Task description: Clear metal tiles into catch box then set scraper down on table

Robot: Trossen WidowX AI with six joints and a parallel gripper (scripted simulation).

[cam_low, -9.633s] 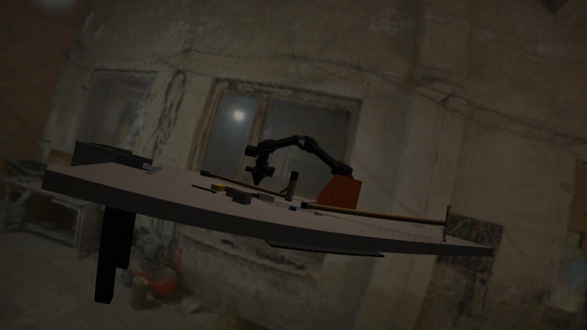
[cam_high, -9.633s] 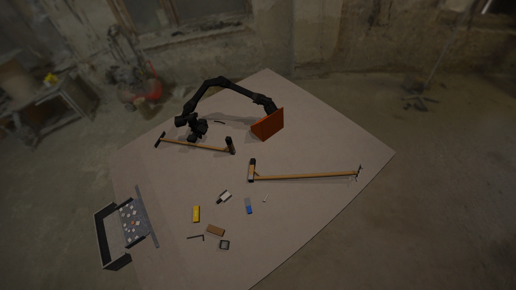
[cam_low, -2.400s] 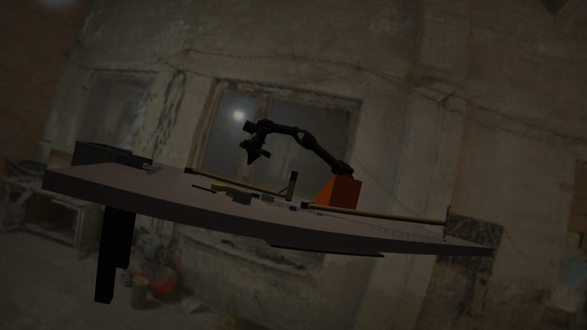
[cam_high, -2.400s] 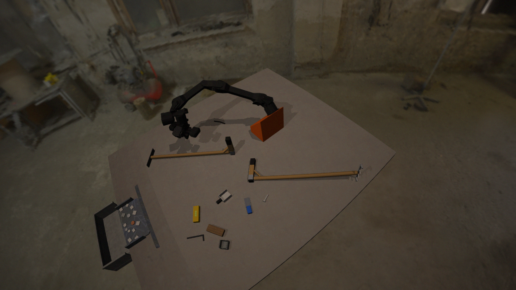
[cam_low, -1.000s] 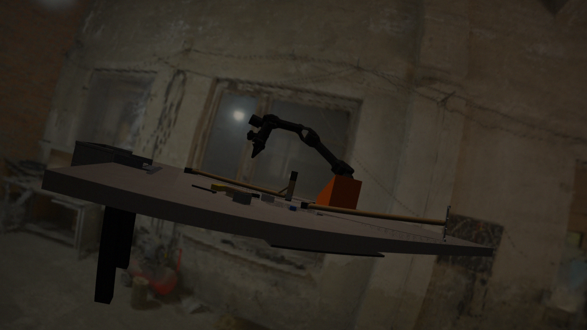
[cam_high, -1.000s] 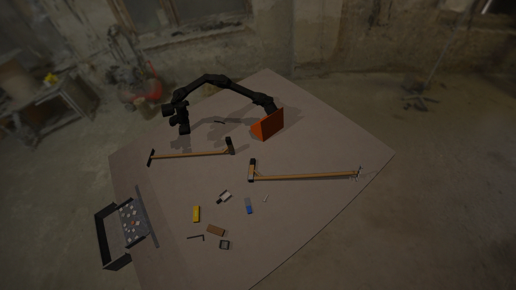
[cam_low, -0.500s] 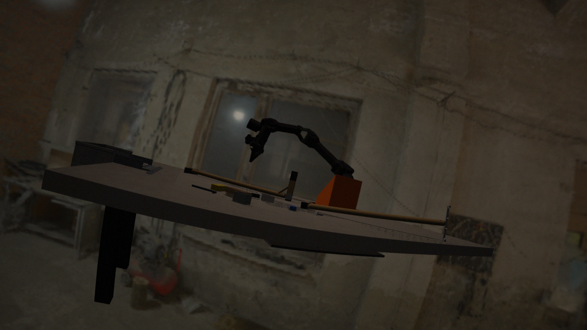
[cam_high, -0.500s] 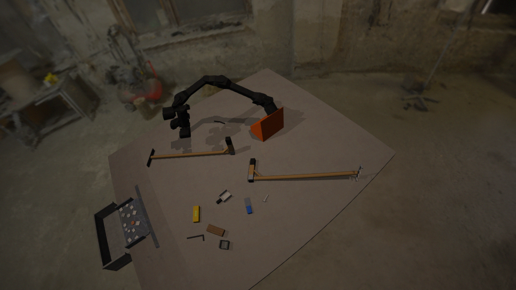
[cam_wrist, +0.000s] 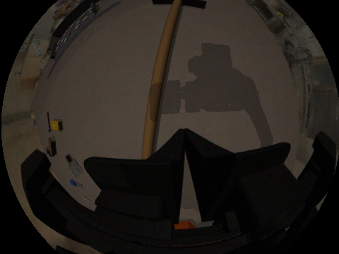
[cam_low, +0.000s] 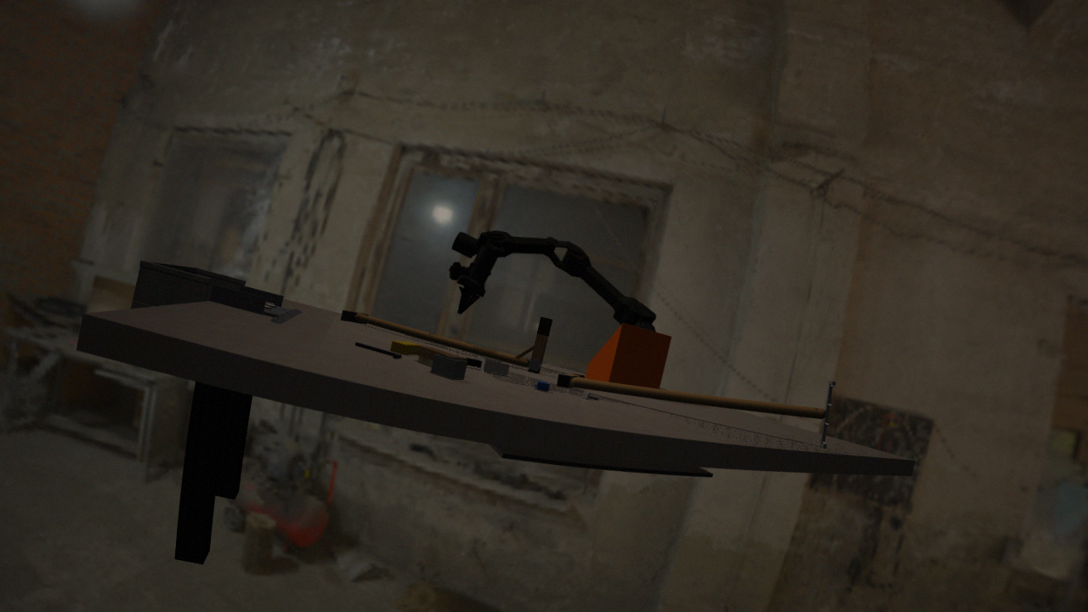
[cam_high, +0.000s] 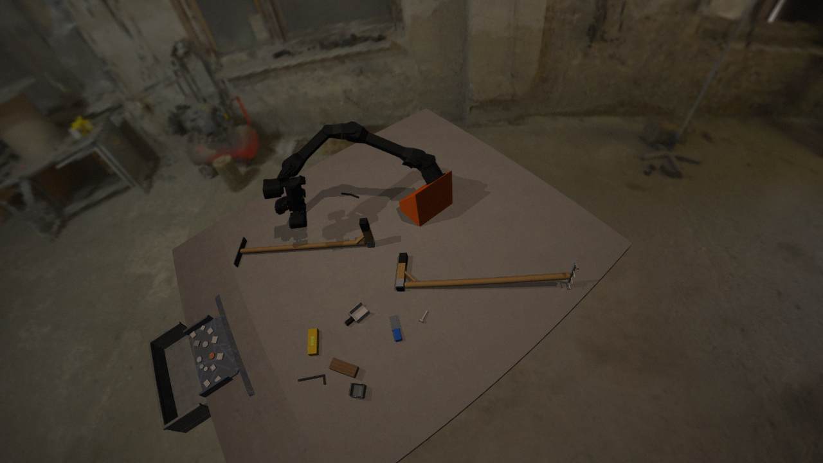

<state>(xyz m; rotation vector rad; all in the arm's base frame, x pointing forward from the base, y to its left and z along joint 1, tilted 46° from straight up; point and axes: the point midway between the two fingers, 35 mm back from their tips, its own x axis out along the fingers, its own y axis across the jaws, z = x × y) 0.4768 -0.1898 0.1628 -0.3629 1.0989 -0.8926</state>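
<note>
Right now my gripper tip is 50 mm short of the wooden-shafted scraper, 40 mm above it and 30 mm to the right of it. The rest, counted from my gripper tip: wooden block: 540 mm to the left, 180 mm ahead, 90 mm below; then yellow block: 400 mm to the left, 210 mm ahead, 90 mm below; then blue piece: 540 mm to the left, 100 mm below, 20 mm behind.
</note>
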